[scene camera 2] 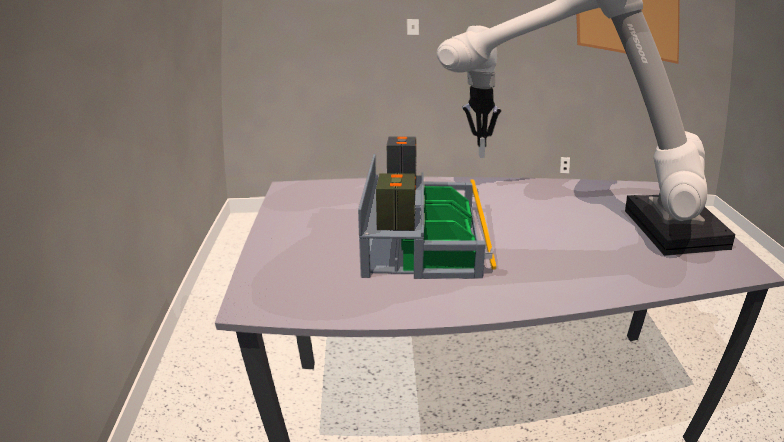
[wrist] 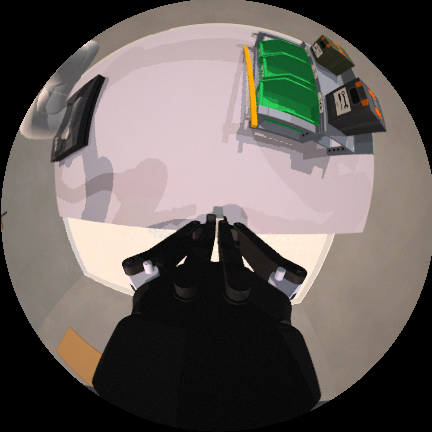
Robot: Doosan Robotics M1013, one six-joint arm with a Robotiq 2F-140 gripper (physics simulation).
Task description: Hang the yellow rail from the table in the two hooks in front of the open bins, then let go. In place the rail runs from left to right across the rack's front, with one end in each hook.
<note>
In view: the gripper (scene camera 2: 481,156), an olive case (scene camera 2: 395,193) and a dark grey case (scene camera 2: 401,151).
The dark grey case also shows in the wrist view (wrist: 352,108). The gripper also shows in the wrist view (wrist: 217,213).
</note>
